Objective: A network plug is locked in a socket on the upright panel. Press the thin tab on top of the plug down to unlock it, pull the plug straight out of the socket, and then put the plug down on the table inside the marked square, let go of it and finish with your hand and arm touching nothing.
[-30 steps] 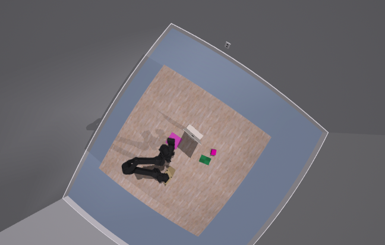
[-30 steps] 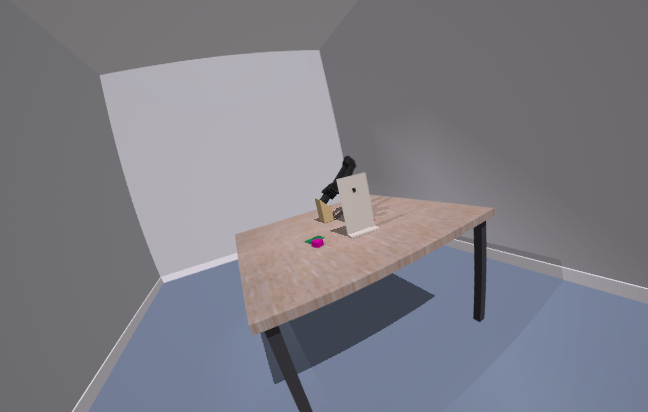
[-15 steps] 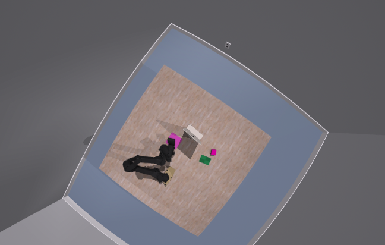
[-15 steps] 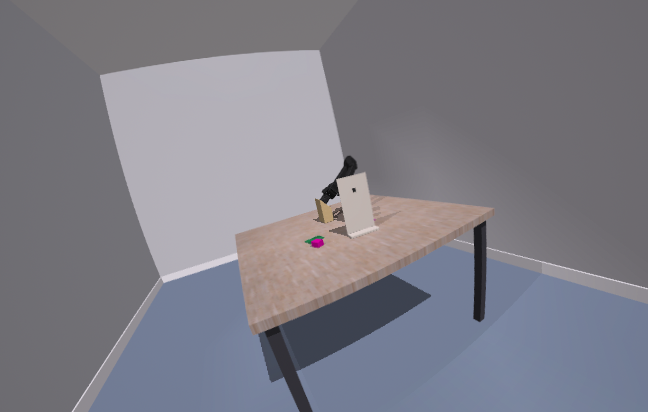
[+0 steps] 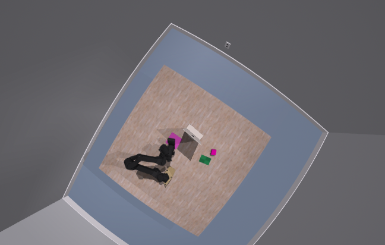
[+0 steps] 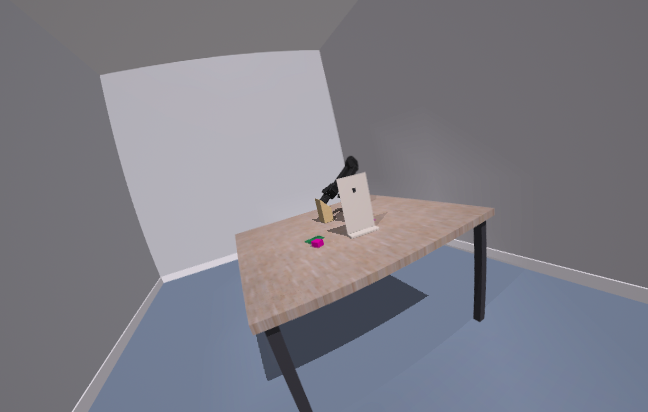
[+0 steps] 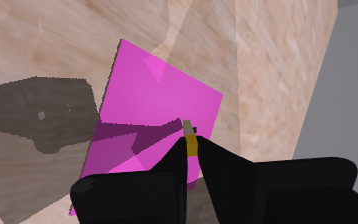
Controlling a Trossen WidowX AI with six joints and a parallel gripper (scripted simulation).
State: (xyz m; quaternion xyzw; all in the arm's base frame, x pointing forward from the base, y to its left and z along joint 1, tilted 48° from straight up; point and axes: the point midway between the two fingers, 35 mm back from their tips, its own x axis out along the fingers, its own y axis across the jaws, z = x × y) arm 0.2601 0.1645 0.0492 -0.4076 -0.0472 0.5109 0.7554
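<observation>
The thin pale tab lies 10 mm to the left of my gripper tip, 10 mm below it and 10 mm ahead of it. Round my gripper tip: flat magenta square (20 mm below, 10 mm to the right); then upright grey panel (170 mm ahead, 120 mm above, 110 mm to the right); then yellow plug (right at my gripper tip).
</observation>
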